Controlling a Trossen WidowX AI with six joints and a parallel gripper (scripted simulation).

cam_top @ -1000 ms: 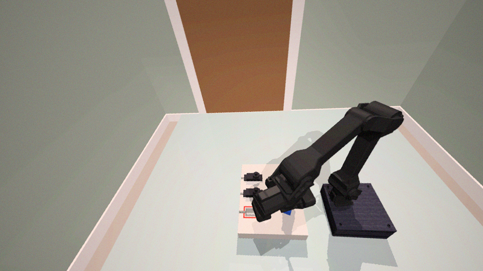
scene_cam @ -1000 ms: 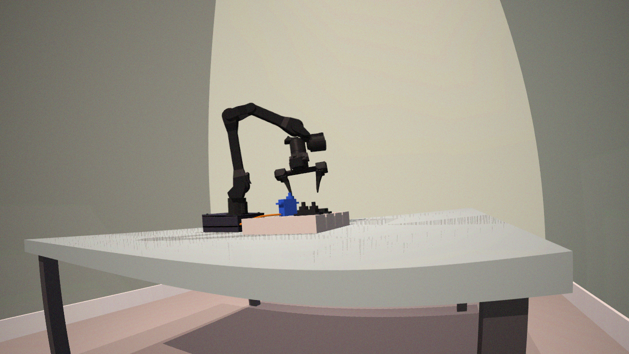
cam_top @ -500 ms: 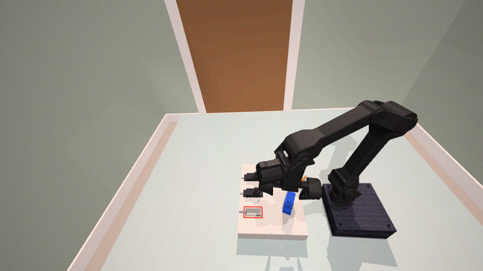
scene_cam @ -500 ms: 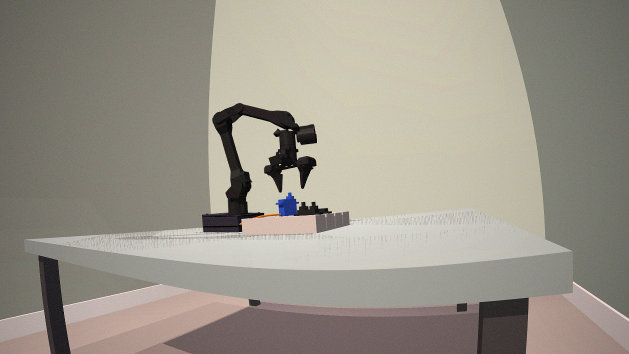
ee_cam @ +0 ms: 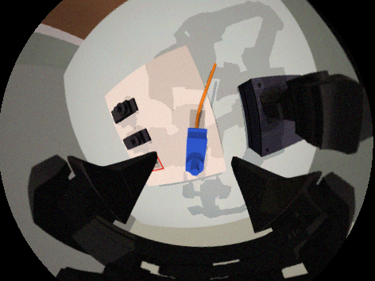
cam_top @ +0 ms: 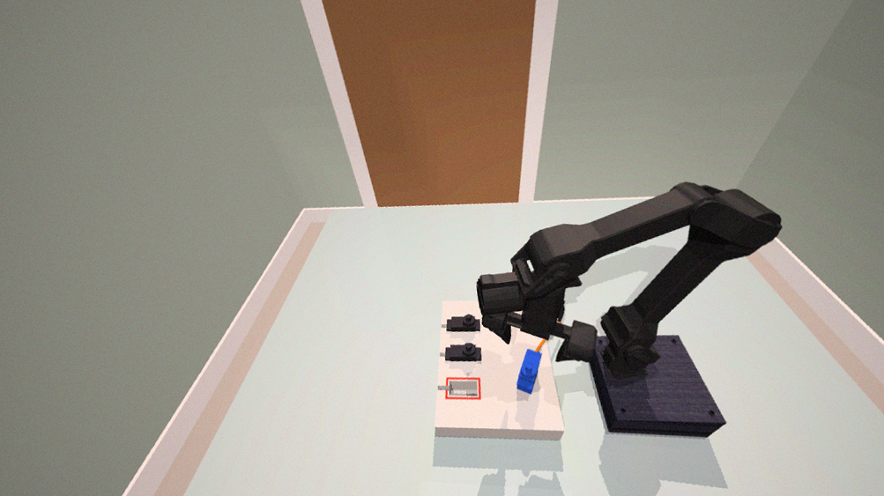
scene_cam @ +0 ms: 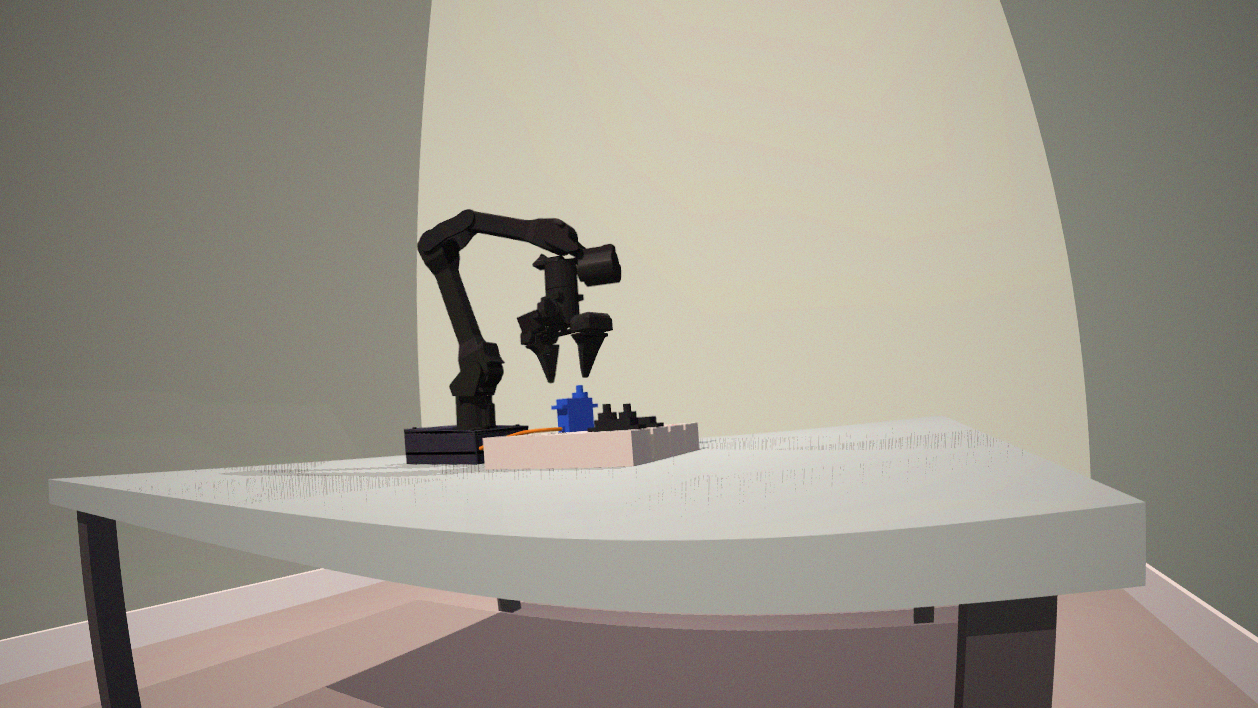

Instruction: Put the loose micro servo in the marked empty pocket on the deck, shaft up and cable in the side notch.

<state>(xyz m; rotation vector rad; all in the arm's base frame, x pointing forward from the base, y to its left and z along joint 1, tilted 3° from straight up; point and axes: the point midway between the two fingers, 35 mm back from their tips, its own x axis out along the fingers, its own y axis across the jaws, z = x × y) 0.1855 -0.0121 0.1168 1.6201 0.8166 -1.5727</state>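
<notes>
My gripper tip is now 11 cm above the pale deck, 4 cm to the left of it and 2 cm short of it.
</notes>
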